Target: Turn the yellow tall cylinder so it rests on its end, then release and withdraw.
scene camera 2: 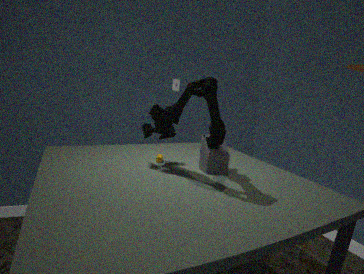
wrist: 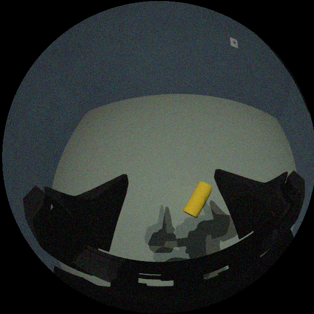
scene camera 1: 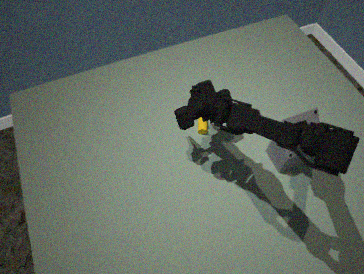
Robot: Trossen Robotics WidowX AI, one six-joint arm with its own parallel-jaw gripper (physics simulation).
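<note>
The yellow cylinder (scene camera 1: 202,126) (scene camera 2: 159,157) (wrist: 198,199) lies on its side on the table. In the wrist view it lies slanted, right of the middle between the fingers and nearer the right finger, with its whole length showing. In scene camera 1's view its far end is hidden behind the gripper. My gripper (scene camera 1: 200,121) (scene camera 2: 157,134) (wrist: 172,176) is wide open and empty. It hangs above the table and above the cylinder, with a gap between them in scene camera 2's view.
The pale green table (scene camera 1: 100,175) (scene camera 2: 100,210) (wrist: 165,130) carries the arm's grey base block (scene camera 1: 280,152) (scene camera 2: 214,162). The arm's dark shadows fall across the table around the cylinder. A blue wall with a white outlet plate (scene camera 2: 176,85) (wrist: 234,42) stands behind.
</note>
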